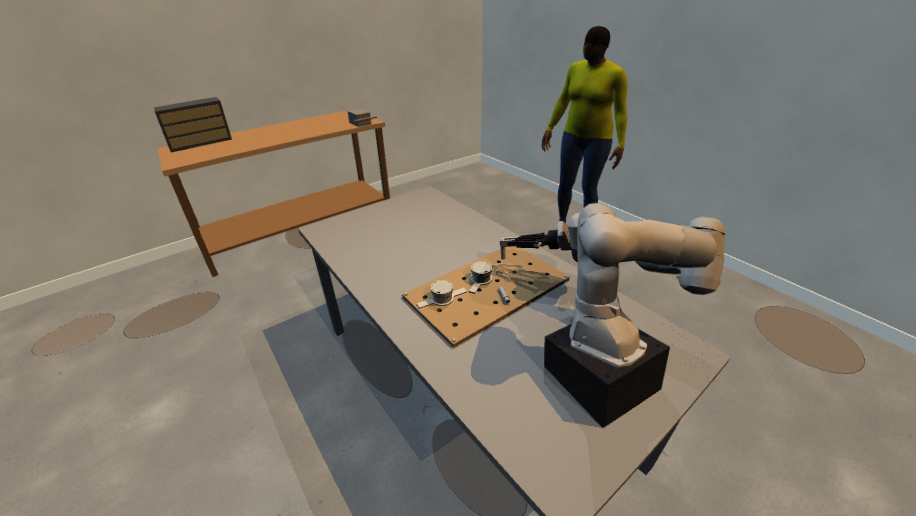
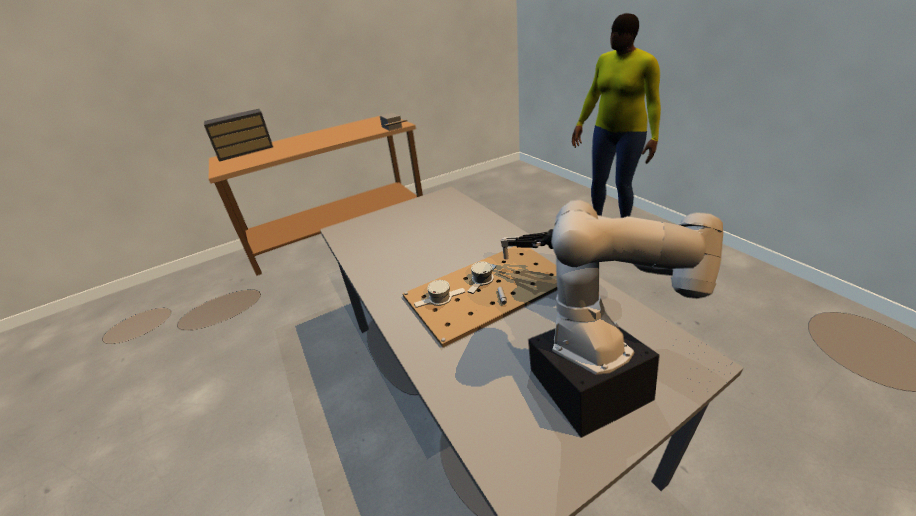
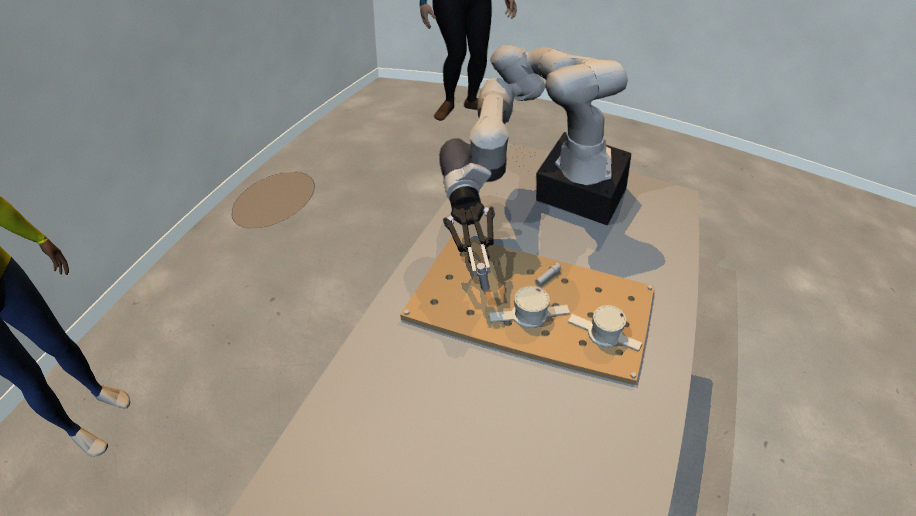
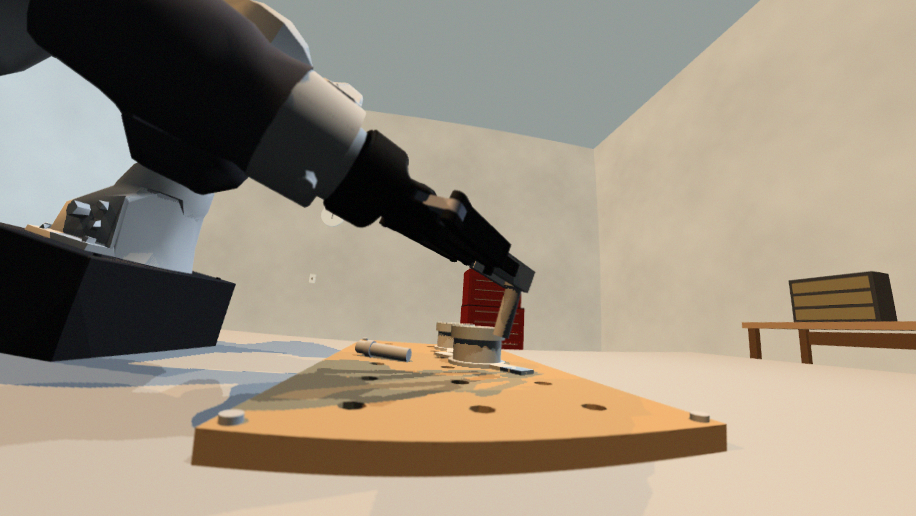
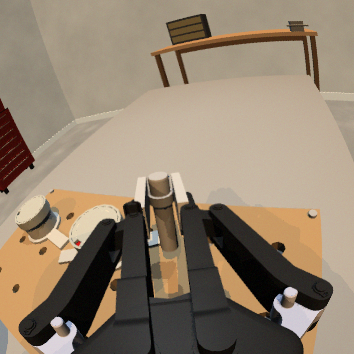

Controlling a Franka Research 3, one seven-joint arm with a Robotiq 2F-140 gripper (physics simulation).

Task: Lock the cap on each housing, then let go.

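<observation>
My gripper [image 1: 504, 243] [image 2: 506, 242] [image 3: 479, 261] [image 5: 159, 187] is shut on a grey pin [image 3: 483, 279] [image 4: 506, 310] [image 5: 166, 227]. The pin hangs down, slightly tilted, above the pegboard [image 3: 419, 307] [image 4: 416, 426] [image 5: 280, 225], beside the nearer housing. That housing [image 1: 481, 275] [image 2: 482, 275] [image 3: 532, 314] [image 4: 476, 349] bears a round pale cap [image 3: 532, 298] [image 5: 95, 226] with a red mark, and has two flat arms. The other housing [image 1: 441, 294] [image 2: 439, 294] [image 3: 606, 332] also bears a cap [image 3: 608, 317] [image 5: 32, 210] with a red mark. Whether the caps are locked cannot be told.
A second grey pin [image 1: 503, 294] [image 2: 501, 295] [image 3: 548, 274] [image 4: 387, 351] lies on the board near the nearer housing. The black robot base [image 3: 580, 192] stands on the table. A brown workbench [image 1: 275, 137] and a red cabinet [image 5: 12, 145] stand beyond. One person [image 1: 589, 96] stands behind the arm.
</observation>
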